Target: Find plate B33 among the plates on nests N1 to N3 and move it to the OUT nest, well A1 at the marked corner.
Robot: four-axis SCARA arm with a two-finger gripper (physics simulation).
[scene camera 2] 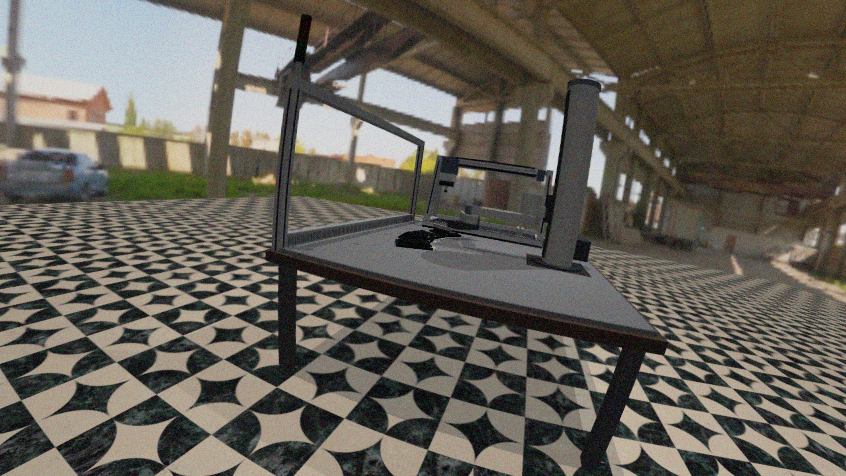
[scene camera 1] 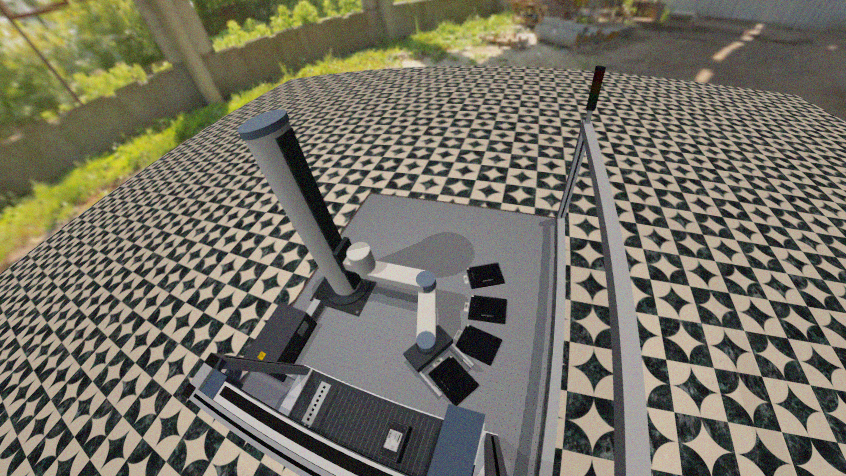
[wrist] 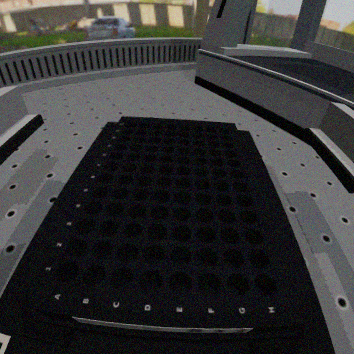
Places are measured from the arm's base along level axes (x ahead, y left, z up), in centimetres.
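Pixels of known places: gripper, between the fingertips: (scene camera 2: 443, 225) (scene camera 1: 457, 380) (wrist: 174, 105); arm's base, origin of its link: (scene camera 2: 555, 266) (scene camera 1: 347, 285).
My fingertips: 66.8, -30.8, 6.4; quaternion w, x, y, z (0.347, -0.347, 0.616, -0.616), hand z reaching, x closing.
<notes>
For each thing: its middle in the pictures, then the offset to it from my fingertips, as dx, dy, dz. "spot": a spot on its surface instead. Level surfaces: height alone.
- black well plate, middle of its body: (wrist: 172, 185) (scene camera 1: 453, 378) -2.0, +1.1, -3.2
- white label, a spot on its surface: (wrist: 4, 344) spot: -5.4, +9.3, -3.9
- dark box, a spot on its surface: (scene camera 1: 275, 337) spot: -77.8, -9.8, +6.4
- ribbed dark deck, height of its surface: dz -0.3
- blue block, a spot on its surface: (scene camera 1: 458, 441) spot: +7.0, -22.3, +43.7
- table, height of its surface: dz -5.1
My gripper (scene camera 1: 456, 381) (wrist: 174, 105) is open, its fingers apart on both sides of a black well plate (scene camera 1: 454, 384) (wrist: 170, 195) at the front end of the row, with nothing gripped. In the wrist view the plate lies flat; letters A to H run along its near edge, numbers up its left side, and well A1 is at the near left. Three more black plates or nests (scene camera 1: 479, 344) (scene camera 1: 488, 309) (scene camera 1: 485, 275) lie in an arc behind it in scene camera 1. Part of a white label (wrist: 4, 344) shows at the near left. Plate name B33 and nest names are not readable.
The arm's column (scene camera 1: 295, 207) (scene camera 2: 578, 177) stands at the back left. A dark box (scene camera 1: 275, 337) and a ribbed dark deck (scene camera 1: 360, 408) with a blue block (scene camera 1: 458, 441) are near the front. A fence frame (scene camera 1: 609, 248) (scene camera 2: 286, 171) borders the table (scene camera 2: 473, 284).
</notes>
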